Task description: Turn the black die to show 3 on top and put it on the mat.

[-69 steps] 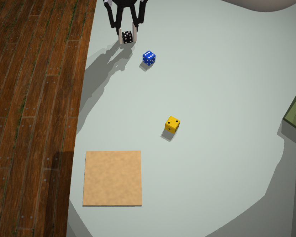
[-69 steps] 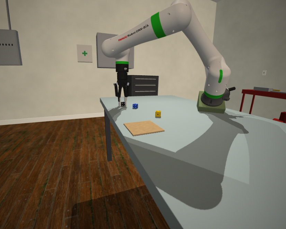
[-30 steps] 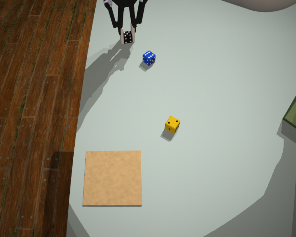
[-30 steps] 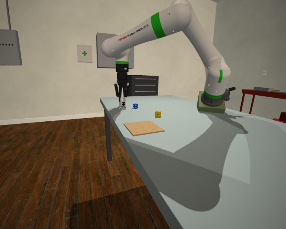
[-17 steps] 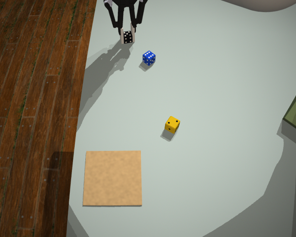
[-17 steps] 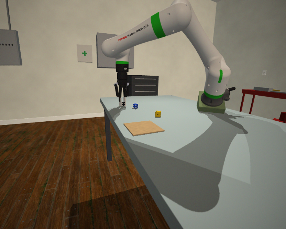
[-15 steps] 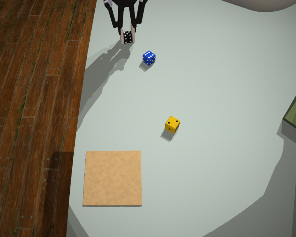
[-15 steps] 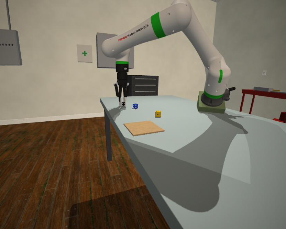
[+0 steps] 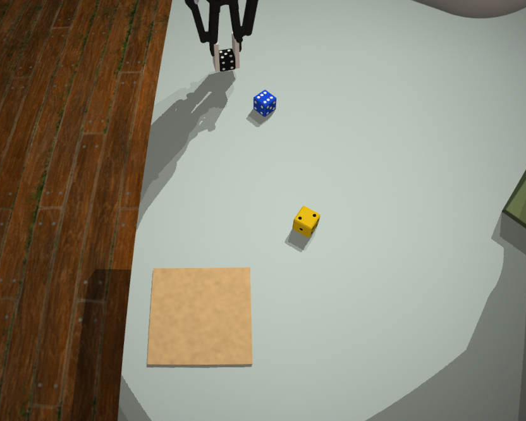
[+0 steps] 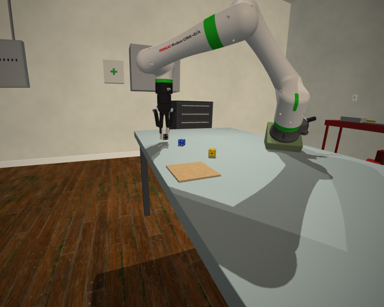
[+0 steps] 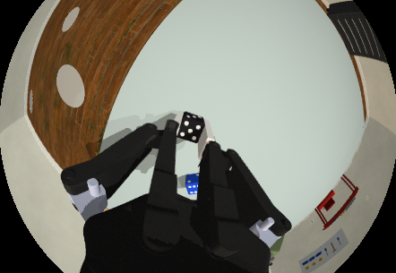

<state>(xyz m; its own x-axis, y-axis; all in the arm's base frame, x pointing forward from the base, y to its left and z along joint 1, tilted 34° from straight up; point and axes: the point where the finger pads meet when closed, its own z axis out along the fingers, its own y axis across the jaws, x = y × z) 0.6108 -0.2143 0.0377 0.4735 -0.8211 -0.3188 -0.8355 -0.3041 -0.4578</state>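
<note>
The tan mat is 100 mm behind my hand, 460 mm to the left of it and 50 mm below it. Round my hand: black die 20 mm below; then yellow die 210 mm behind, 290 mm to the left, 30 mm below; then blue die 90 mm behind, 70 mm to the left, 30 mm below.
</note>
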